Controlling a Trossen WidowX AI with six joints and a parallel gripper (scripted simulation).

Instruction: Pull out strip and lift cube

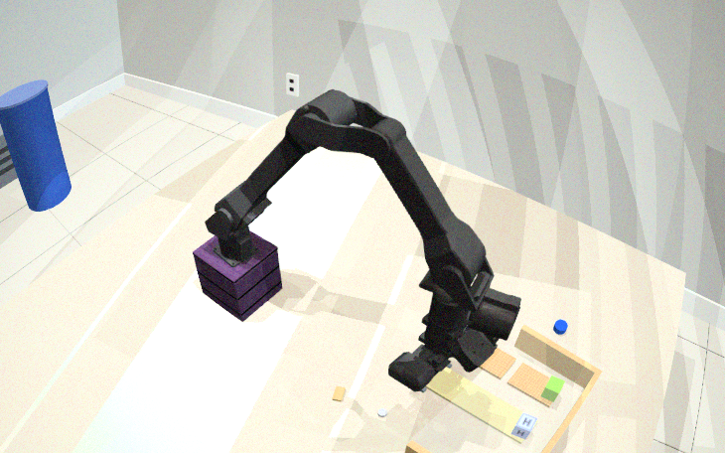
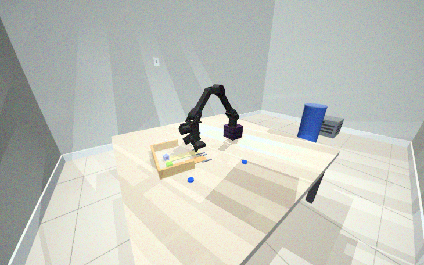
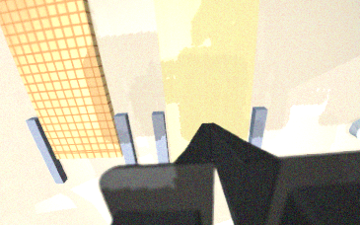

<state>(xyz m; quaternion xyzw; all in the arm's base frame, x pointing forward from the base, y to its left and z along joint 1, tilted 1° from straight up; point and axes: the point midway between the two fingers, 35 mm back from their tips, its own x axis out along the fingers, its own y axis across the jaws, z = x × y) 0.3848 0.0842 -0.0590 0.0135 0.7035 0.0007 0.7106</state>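
Now: gripper tip 20 cm short of the light blue cube, 1 cm to the left of it and 1 cm below it. The rest, counted from my gripper tip: yellow chip: 13 cm to the right, 9 cm behind.
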